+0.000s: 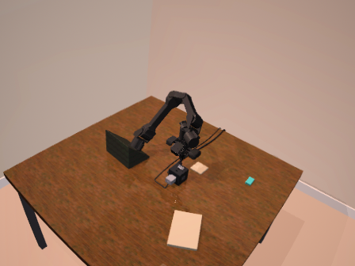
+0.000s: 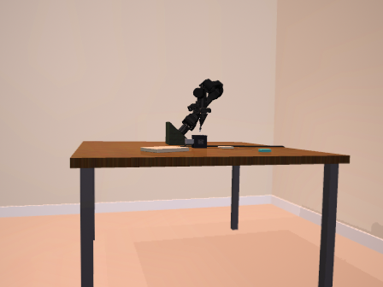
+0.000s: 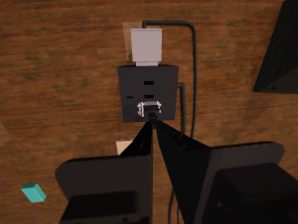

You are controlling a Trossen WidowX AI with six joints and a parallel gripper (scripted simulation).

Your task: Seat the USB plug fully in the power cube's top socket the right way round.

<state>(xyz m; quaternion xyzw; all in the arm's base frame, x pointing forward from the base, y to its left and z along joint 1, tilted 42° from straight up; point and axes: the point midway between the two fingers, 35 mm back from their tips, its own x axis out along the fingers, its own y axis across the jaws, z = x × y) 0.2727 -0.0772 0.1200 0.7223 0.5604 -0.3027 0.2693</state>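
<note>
My gripper tip is now 2 cm above the USB plug. Round my gripper tip: teal block (35 cm ahead, 22 cm to the left, 13 cm below); tan book (29 cm to the right, 21 cm ahead, 13 cm below); small tan card (14 cm to the left, 13 cm below, 5 cm ahead).
</note>
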